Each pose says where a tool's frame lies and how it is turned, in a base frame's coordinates. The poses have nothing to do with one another.
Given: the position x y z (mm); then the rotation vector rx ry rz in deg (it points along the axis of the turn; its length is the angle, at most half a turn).
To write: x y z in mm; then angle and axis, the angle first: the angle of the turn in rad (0 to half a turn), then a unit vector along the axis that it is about. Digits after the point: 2 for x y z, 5 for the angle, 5 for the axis.
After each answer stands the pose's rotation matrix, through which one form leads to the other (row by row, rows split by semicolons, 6 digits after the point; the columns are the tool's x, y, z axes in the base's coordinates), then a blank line. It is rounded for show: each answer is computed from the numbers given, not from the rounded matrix.
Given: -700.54, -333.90, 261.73, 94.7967, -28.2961, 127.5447
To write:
-700.54, -333.90, 261.73, 2.81722, 0.58729, -0.17530, 0.79017
-0.276027 -0.452372 0.848038; 0.051304 -0.887993 -0.456987; 0.959780 -0.082633 0.268318

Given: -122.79, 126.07, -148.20, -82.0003, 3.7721, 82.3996
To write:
-122.79, 126.07, -148.20, 2.02999, -0.70502, 0.03243, 0.70845
0.274127 -0.668060 -0.691773; 0.602062 -0.441707 0.665144; -0.749917 -0.598824 0.281130

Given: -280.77, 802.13, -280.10, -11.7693, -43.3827, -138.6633
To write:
-280.77, 802.13, -280.10, 2.54412, -0.08074, -0.29762, -0.95127
-0.814850 0.579037 -0.027121; -0.491244 -0.664953 0.562598; 0.307731 0.471756 0.826285

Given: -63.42, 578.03, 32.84, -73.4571, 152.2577, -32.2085
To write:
-63.42, 578.03, 32.84, 3.00358, -0.42685, 0.88474, -0.18716
-0.627826 -0.725962 0.280738; -0.777460 0.567612 -0.270875; 0.037294 -0.388325 -0.920767

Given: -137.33, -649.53, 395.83, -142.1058, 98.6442, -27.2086
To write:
-137.33, -649.53, 395.83, 3.05632, -0.81150, 0.56331, -0.15538
0.318314 -0.899366 0.299694; -0.925832 -0.362877 -0.105620; 0.203743 -0.243846 -0.948171

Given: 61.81, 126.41, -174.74, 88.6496, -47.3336, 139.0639
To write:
61.81, 126.41, -174.74, 2.99455, 0.51668, -0.27588, 0.81051
-0.458170 -0.402294 0.792615; -0.164791 -0.837814 -0.520492; 0.873455 -0.369090 0.317567

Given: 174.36, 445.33, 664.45, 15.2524, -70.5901, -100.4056
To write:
174.36, 445.33, 664.45, 2.15863, 0.12332, -0.57075, -0.81181
-0.530920 0.566127 -0.630574; -0.784962 -0.048163 0.617669; 0.319308 0.822910 0.469959

